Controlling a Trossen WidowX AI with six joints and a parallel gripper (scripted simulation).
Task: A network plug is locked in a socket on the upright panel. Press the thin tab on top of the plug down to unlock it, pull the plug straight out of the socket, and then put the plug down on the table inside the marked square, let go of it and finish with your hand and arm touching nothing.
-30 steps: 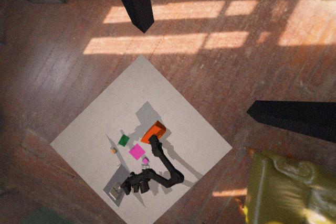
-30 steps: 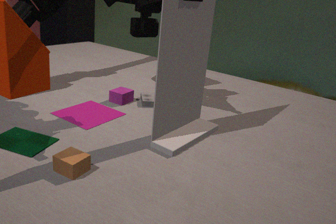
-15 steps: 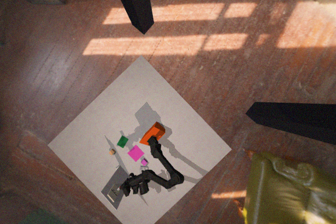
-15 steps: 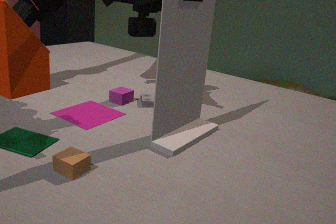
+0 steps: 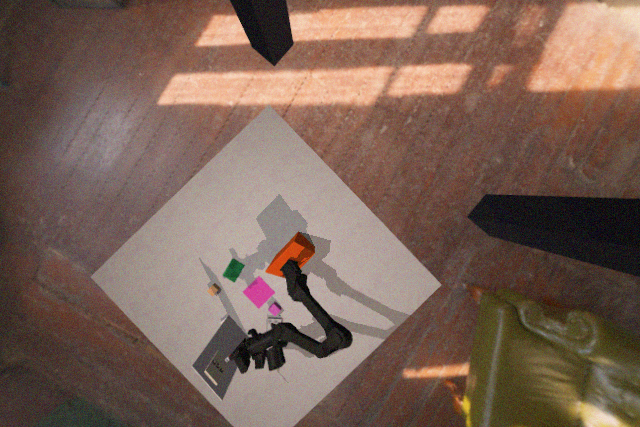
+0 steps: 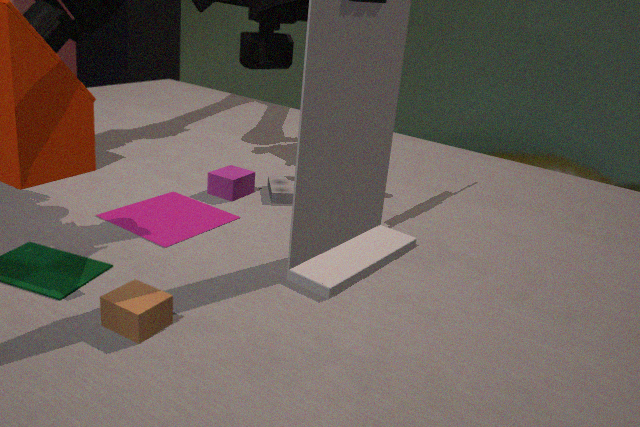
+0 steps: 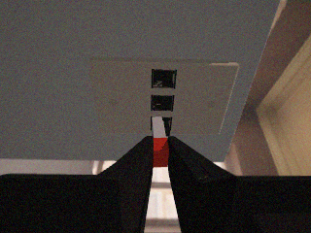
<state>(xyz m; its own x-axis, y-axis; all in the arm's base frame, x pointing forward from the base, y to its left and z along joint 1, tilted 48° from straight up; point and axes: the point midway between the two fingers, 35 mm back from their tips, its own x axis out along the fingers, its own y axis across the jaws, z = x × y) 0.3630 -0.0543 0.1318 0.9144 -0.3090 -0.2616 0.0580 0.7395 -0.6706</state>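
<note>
My gripper tip is now 270 mm above the flat magenta square, 140 mm past it and 60 mm to the left of it. The rest, counted from my gripper tip: grey piece (270 mm below, 120 mm to the left, 50 mm behind); then upright grey panel (110 mm below, 70 mm ahead, 20 mm to the right); then network plug (right at my gripper tip).
</note>
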